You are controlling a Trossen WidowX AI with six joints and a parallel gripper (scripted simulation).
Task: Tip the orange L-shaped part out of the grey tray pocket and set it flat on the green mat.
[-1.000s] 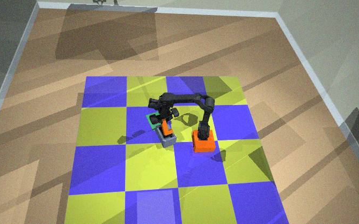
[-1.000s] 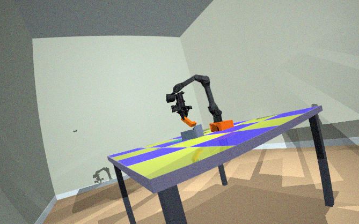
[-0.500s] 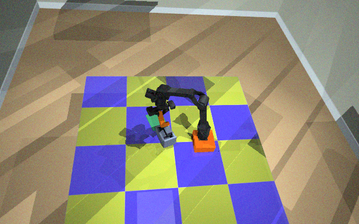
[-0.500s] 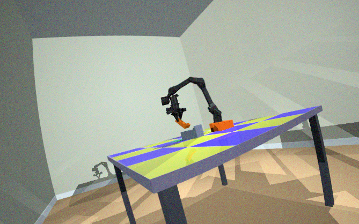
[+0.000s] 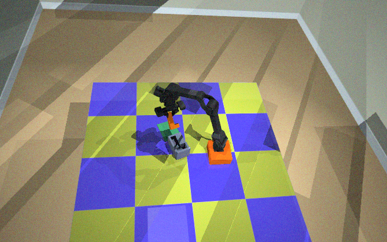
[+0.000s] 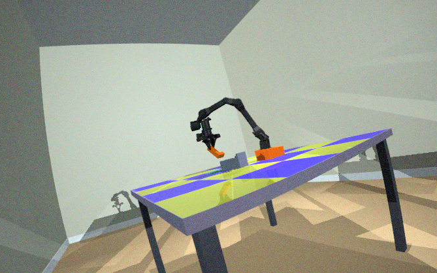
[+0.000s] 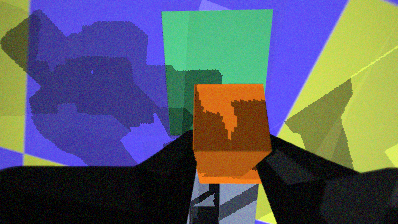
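The green mat lies 17 cm below my gripper tip. The rest, counted from my gripper tip: orange part: 2 cm behind, 2 cm to the left, 3 cm below.
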